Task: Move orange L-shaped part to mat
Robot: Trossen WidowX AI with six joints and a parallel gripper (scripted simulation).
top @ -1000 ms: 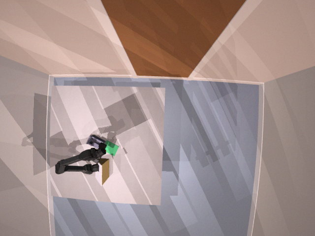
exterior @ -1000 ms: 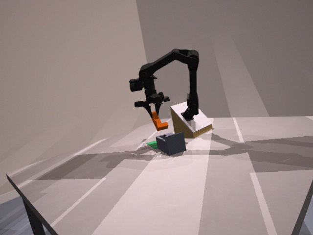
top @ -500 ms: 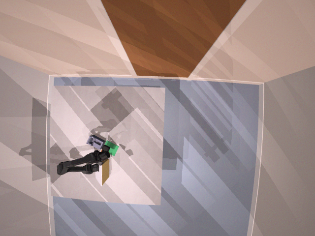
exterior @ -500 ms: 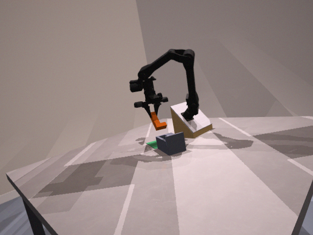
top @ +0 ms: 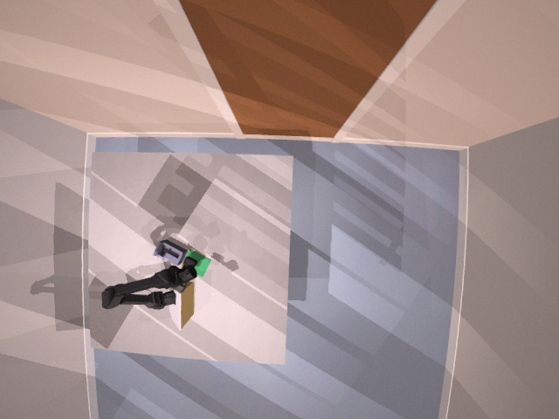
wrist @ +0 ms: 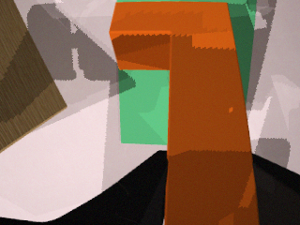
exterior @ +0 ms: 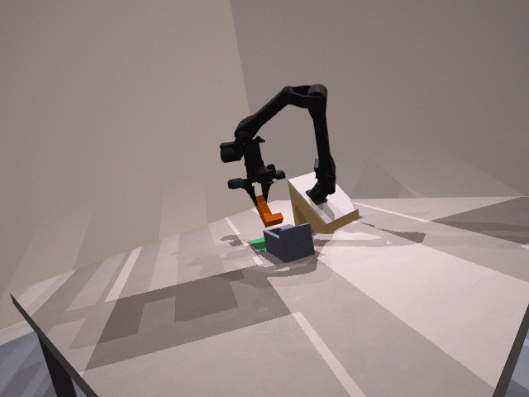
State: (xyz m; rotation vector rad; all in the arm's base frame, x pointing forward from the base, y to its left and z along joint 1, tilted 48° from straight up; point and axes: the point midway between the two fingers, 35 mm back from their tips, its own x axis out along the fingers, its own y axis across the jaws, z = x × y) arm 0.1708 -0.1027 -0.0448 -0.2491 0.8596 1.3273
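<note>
My gripper tip is 10 mm short of the green mat, 20 mm to the right of it and 140 mm above it. Also, from my gripper tip: orange L-shaped part: 30 mm to the left, 30 mm below.
</note>
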